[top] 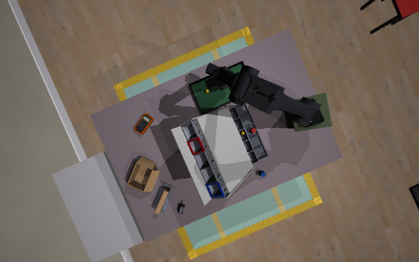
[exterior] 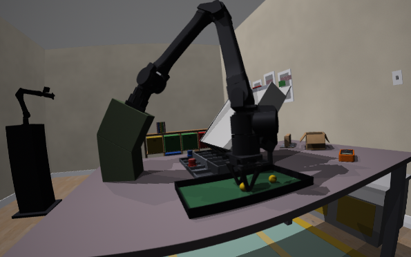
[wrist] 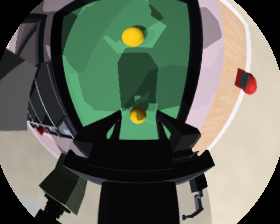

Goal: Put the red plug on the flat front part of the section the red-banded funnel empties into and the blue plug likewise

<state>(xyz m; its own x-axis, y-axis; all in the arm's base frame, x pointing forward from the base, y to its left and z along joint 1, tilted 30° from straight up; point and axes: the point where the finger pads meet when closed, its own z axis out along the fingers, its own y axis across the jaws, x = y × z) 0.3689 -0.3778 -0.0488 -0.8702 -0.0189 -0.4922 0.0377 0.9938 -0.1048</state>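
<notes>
My hand is 1 cm short of the green tray, 3 cm to the right of it and 2 cm above it. Round my hand: orange multimeter (56 cm ahead, 1 cm to the left, 1 cm below); then cardboard box (71 cm ahead, 31 cm to the left, 2 cm above); then sloped grey cover (15 cm ahead, 35 cm to the left, 19 cm above).
</notes>
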